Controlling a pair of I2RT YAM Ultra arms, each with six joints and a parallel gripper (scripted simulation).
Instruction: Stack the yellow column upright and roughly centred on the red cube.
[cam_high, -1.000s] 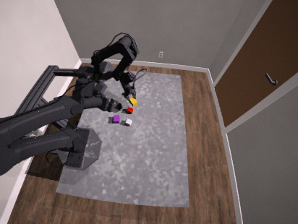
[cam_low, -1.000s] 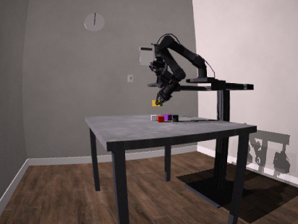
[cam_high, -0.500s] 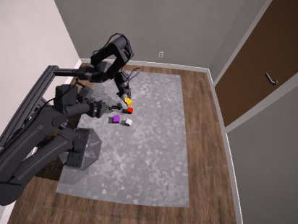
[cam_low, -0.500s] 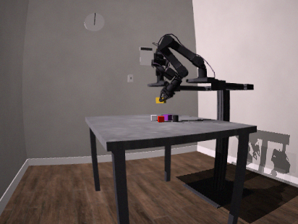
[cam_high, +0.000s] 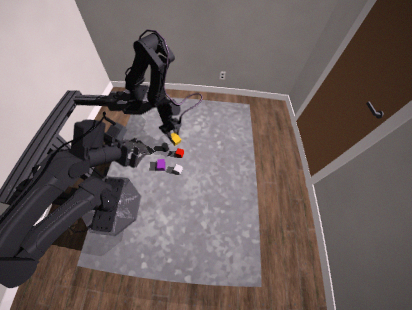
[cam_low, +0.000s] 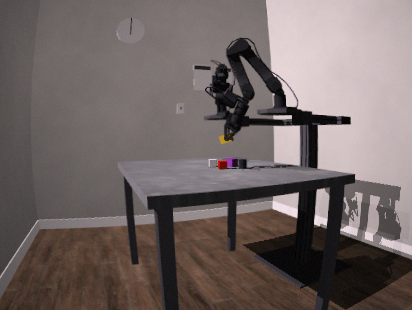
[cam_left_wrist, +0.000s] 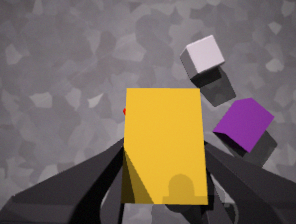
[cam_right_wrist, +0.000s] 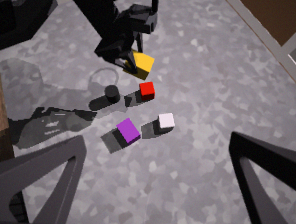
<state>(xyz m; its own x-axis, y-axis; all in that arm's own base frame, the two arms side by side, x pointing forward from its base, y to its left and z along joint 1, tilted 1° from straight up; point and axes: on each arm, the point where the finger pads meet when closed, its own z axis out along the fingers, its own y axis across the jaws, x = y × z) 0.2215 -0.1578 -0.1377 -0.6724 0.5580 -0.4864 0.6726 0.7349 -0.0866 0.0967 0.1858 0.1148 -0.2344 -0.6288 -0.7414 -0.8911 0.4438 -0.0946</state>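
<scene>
Right now my left hand is 20 mm short of the red cube, 10 mm to the left of it and 130 mm above it. From my left hand the other things lie so: white cube 20 mm ahead, 130 mm to the right, 130 mm below; then dark cylinder 70 mm behind, 30 mm to the left, 130 mm below; then yellow column right at my left hand.
</scene>
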